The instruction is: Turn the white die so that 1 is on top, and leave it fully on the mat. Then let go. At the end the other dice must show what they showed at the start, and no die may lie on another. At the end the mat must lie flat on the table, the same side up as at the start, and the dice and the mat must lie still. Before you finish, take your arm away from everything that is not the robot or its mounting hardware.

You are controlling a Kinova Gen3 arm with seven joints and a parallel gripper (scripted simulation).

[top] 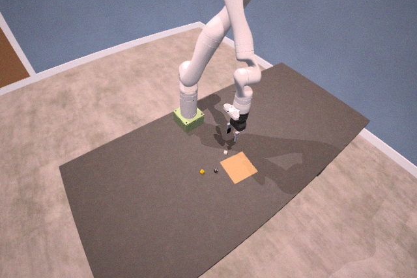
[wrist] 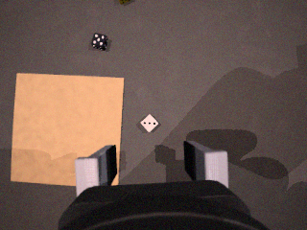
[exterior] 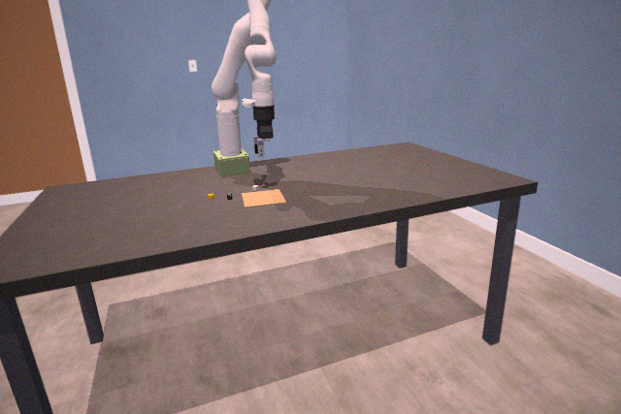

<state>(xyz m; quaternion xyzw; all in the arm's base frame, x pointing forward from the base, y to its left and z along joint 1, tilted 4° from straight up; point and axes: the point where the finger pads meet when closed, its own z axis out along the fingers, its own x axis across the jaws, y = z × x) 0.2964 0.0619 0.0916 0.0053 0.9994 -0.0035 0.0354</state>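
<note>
Right now the white die is 140 mm below my hand and 20 mm to the right of it. Round my hand: orange mat 150 mm below, 100 mm ahead, 20 mm to the right; then black die 140 mm below, 130 mm to the right, 50 mm ahead; then yellow die 190 mm to the right, 140 mm below, 20 mm ahead.
</note>
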